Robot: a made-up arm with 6 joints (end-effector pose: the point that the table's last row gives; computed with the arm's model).
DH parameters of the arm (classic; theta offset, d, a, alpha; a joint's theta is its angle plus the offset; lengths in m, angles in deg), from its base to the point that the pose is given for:
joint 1: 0 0.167 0 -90
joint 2: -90 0 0.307 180
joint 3: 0 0 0 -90
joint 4: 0 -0.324 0 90
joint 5: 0 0.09 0 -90
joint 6: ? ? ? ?
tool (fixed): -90 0 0 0
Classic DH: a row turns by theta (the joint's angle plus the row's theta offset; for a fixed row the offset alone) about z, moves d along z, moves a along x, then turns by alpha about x.
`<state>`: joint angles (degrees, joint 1 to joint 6).
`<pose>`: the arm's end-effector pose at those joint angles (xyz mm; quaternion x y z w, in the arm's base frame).
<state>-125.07 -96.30 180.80 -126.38 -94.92 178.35</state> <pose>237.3 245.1 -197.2 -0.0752 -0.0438 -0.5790 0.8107</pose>
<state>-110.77 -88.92 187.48 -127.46 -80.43 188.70</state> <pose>172.4 300.2 -157.2 -0.0805 0.1016 -0.4824 0.8663</pose>
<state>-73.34 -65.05 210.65 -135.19 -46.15 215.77</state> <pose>-27.5 314.6 -32.2 -0.2289 0.3964 -0.1287 0.8797</pose>
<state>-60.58 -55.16 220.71 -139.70 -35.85 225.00</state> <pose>-76.1 274.8 14.1 -0.2992 0.4534 -0.0011 0.8396</pose>
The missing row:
joint 6: 90 0 0 90
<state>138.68 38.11 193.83 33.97 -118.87 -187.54</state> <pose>144.3 -27.5 495.9 -0.4808 -0.7712 0.1452 0.3910</pose>
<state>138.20 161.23 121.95 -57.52 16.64 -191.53</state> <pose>-192.6 237.0 -387.6 -0.5157 -0.6729 0.5287 0.0429</pose>
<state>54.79 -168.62 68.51 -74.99 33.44 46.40</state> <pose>-159.4 -266.3 -358.9 -0.4393 0.6146 -0.0298 0.6546</pose>
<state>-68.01 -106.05 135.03 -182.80 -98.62 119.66</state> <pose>-84.3 448.9 -203.6 0.4830 -0.1562 -0.5680 0.6478</pose>
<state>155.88 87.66 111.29 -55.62 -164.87 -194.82</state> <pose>-557.3 305.2 241.4 -0.2842 0.3629 -0.1889 0.8671</pose>
